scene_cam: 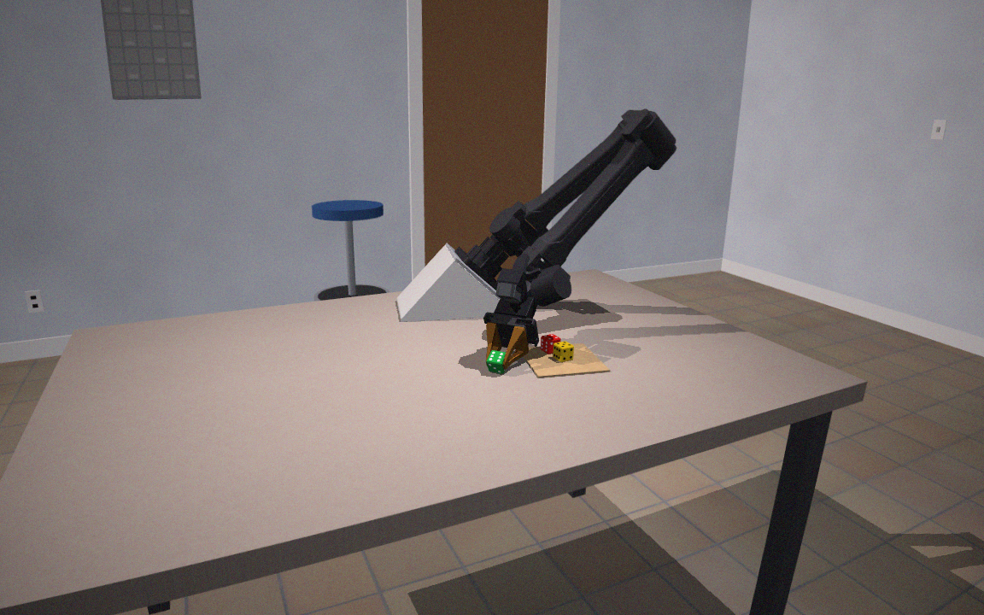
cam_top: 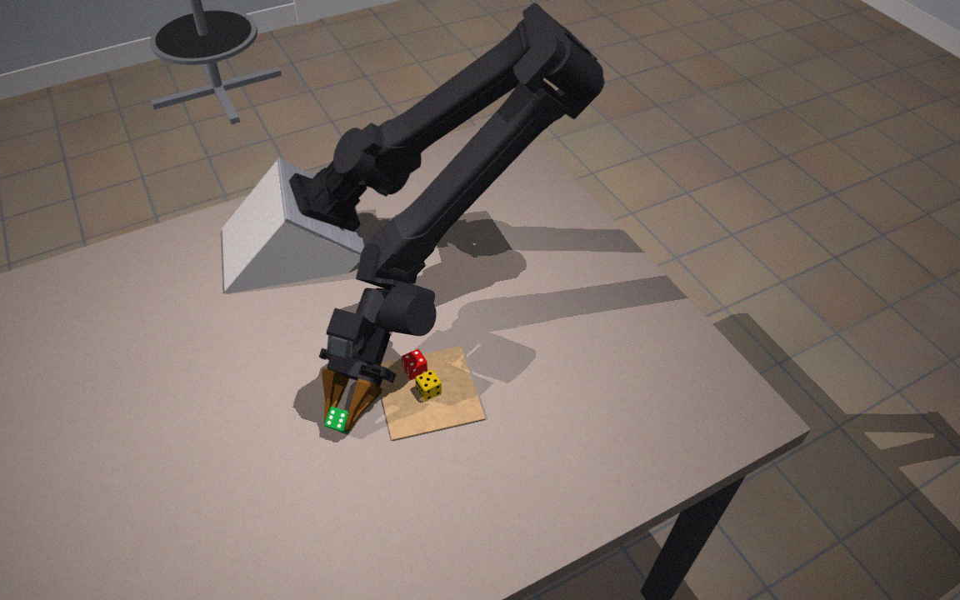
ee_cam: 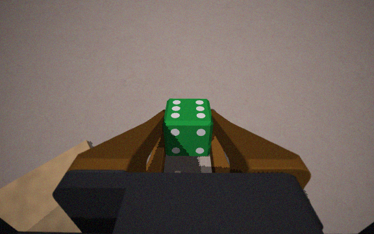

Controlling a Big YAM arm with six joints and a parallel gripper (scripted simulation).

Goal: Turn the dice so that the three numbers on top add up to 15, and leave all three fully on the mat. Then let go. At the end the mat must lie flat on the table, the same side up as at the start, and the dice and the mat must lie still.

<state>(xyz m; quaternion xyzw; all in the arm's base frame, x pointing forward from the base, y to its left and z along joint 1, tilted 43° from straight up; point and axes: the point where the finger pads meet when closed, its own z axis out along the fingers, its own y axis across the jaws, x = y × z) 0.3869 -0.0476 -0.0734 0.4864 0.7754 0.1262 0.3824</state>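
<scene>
Right now my hand is right at the green die. The rest, counted from my hand: yellow die (140 mm to the left, 10 mm behind); then tan mat (140 mm to the left, 20 mm below, 10 mm behind); then red die (140 mm to the left, 60 mm behind).
</scene>
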